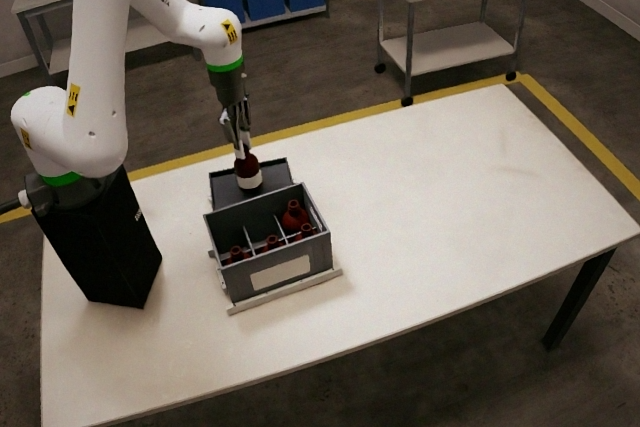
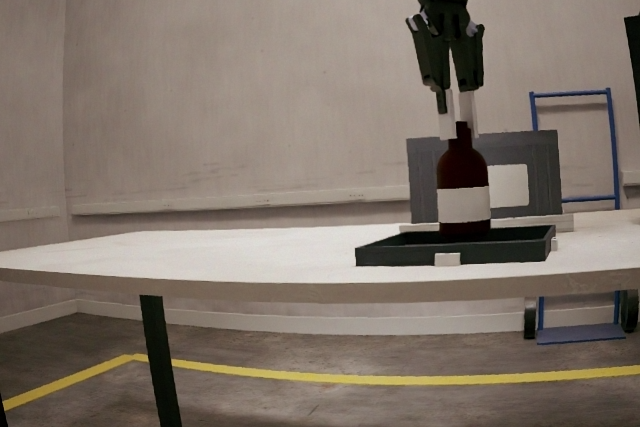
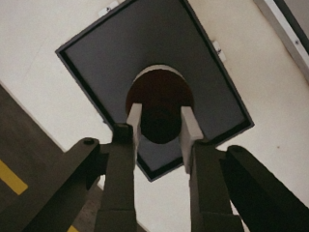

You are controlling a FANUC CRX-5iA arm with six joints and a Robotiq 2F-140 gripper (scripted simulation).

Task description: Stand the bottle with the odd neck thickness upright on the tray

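Now: the bottle 9 cm below my hand. Round my hand: crate: 6 cm behind, 28 cm to the right, 11 cm below; dark tray: 18 cm below.
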